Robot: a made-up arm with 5 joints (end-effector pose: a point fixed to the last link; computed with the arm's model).
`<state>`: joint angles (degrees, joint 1 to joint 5).
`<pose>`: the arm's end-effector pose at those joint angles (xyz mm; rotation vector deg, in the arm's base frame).
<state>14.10 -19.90 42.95 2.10 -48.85</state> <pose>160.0 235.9 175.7 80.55 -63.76 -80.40</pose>
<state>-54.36 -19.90 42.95 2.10 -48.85</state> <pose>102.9 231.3 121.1 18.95 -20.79 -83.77</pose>
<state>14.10 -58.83 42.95 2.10 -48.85</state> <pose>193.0 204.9 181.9 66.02 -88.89 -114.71</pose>
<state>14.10 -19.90 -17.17 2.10 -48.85</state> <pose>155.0 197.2 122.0 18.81 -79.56 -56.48</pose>
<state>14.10 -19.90 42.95 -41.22 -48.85</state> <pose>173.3 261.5 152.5 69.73 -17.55 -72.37</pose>
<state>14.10 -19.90 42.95 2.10 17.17</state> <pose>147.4 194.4 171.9 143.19 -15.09 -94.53</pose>
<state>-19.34 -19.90 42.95 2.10 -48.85</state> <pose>140.0 237.3 140.5 50.17 -42.83 -84.96</pose>
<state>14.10 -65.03 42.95 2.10 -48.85</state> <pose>196.1 198.1 182.2 62.70 -92.78 -120.08</pose>
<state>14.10 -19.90 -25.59 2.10 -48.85</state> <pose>152.1 188.6 118.5 10.36 -80.35 -52.41</pose>
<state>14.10 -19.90 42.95 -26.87 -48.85</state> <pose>171.8 252.0 160.5 73.99 -32.41 -75.77</pose>
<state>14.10 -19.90 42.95 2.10 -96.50</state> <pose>171.8 253.1 151.0 32.82 -82.18 -60.44</pose>
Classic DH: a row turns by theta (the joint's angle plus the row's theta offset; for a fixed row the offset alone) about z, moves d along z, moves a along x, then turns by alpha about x. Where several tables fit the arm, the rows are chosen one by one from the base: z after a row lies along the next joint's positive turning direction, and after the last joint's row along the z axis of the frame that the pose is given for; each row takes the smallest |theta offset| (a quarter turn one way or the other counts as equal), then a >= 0, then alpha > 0; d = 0 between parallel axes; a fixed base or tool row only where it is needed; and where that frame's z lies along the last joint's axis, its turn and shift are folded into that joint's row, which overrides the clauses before.
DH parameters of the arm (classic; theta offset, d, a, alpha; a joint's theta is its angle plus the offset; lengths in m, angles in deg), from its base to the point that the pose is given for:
base (fixed): 14.43 0.156 0.1448 100.12
joint 1: 0 -0.1373 0.0242 -100.12
joint 2: 75.57 -0.0062 0.004 90
joint 3: -90 -0.047 0.07 90
joint 4: -4.57 0.0058 -0.0092 -94.98
joint 5: -36.81 0.0647 -0.0396 159.61
tool (fixed): 37.5 0.0151 0 0

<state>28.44 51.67 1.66 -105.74 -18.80</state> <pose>147.1 187.2 53.3 -11.73 8.19 -43.17</pose>
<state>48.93 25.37 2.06 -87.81 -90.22</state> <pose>164.3 210.2 69.4 -2.15 -30.94 -1.17</pose>
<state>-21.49 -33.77 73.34 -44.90 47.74</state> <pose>165.7 222.6 106.9 -83.11 -61.31 114.34</pose>
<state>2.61 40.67 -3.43 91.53 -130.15</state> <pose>109.1 174.3 150.9 22.29 -168.32 -8.81</pose>
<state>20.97 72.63 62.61 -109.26 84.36</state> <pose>56.8 181.4 59.4 -47.46 55.90 -100.28</pose>
